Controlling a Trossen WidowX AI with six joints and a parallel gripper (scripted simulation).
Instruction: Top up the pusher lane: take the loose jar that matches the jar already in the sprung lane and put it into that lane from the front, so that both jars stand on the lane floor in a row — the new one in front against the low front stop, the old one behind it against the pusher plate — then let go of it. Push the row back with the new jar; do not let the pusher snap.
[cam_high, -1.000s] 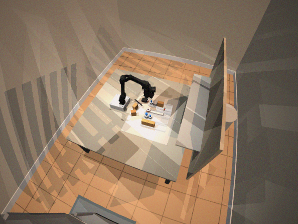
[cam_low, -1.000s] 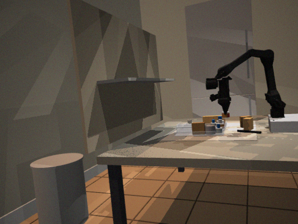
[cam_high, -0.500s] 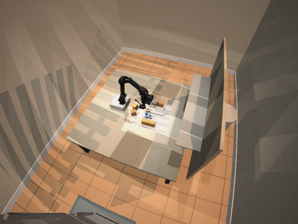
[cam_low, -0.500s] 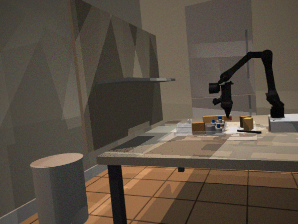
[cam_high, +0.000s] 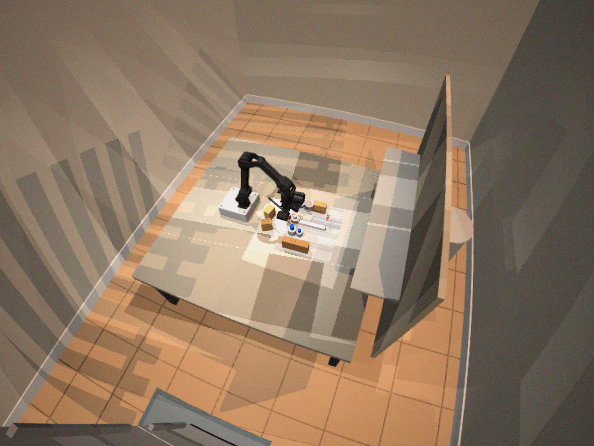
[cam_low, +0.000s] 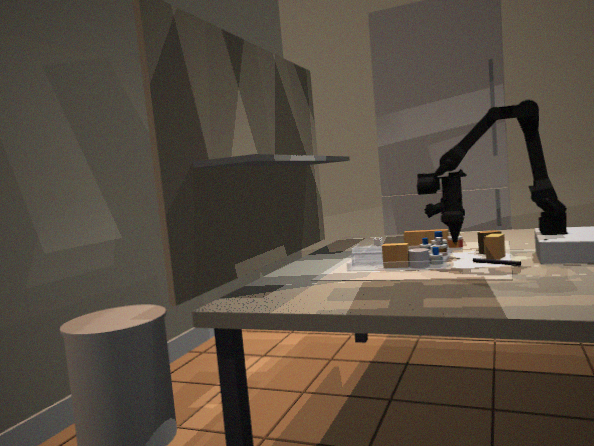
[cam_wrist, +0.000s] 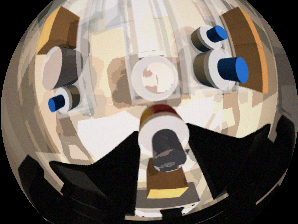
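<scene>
The grey cylinder is 130 mm to the left of my gripper tip, 100 mm ahead of it and 30 mm below it. The rest, counted from my gripper tip: black rod 110 mm behind, 100 mm to the left, 50 mm below; then lane 200 mm ahead, 40 mm below, 20 mm to the left.
</scene>
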